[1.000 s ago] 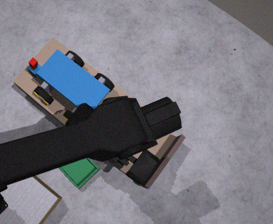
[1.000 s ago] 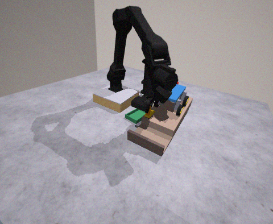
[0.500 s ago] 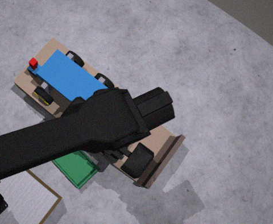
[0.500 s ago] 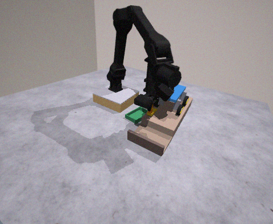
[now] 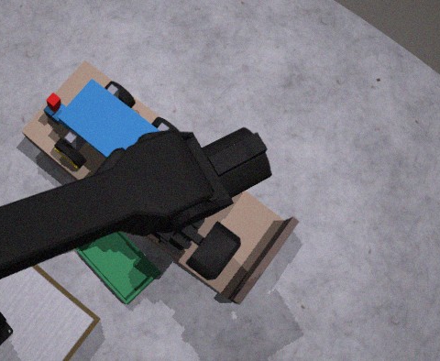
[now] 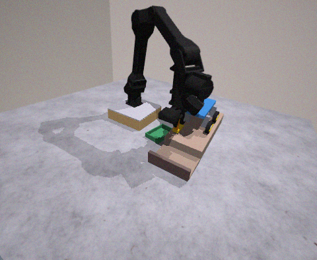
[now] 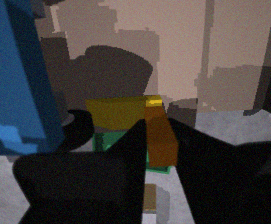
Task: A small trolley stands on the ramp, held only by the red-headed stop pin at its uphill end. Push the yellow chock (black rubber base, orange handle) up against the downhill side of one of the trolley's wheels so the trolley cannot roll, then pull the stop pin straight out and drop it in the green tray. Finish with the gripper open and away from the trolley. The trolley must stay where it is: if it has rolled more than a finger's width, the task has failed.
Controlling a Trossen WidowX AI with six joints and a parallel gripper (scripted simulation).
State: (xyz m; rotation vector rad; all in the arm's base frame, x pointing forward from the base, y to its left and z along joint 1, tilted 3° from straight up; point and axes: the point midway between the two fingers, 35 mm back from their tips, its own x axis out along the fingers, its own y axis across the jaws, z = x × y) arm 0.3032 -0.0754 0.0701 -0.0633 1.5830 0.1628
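Right now my gripper tip is 2 cm to the right of the yellow chock and 1 cm above it. Also, from my gripper tip: green tray: 8 cm behind, 2 cm to the left, 10 cm below; blue trolley: 3 cm ahead, 13 cm to the left, 2 cm above; dark stop lip: 7 cm ahead, 14 cm to the right, 6 cm below.
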